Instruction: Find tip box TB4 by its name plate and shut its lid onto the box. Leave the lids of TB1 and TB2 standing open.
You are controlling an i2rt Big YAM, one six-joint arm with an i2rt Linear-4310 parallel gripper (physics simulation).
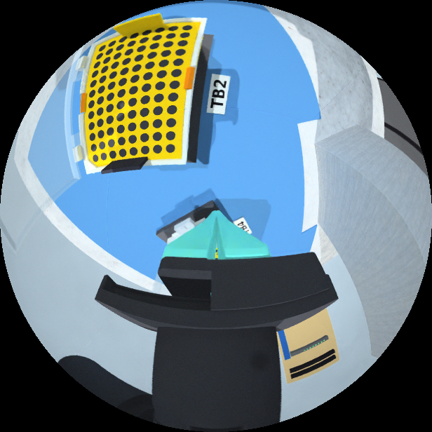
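Observation:
My gripper is shut and empty, its teal fingertips together in front of TB4. TB4 is mostly hidden behind the fingers; part of its pale end and dark base shows to their left. Its name plate lies just right of the fingertips, partly covered. Its lid cannot be made out. TB2 stands at the upper left with a yellow perforated top, beside its name plate. The clear lid of TB2 stands open on the box's left side. TB1 does not show.
The boxes stand on a blue mat with a white edge. A large grey curved body rises at the right. A tan panel with black and blue strips shows at the lower right, and a dark rounded shape at the lower left.

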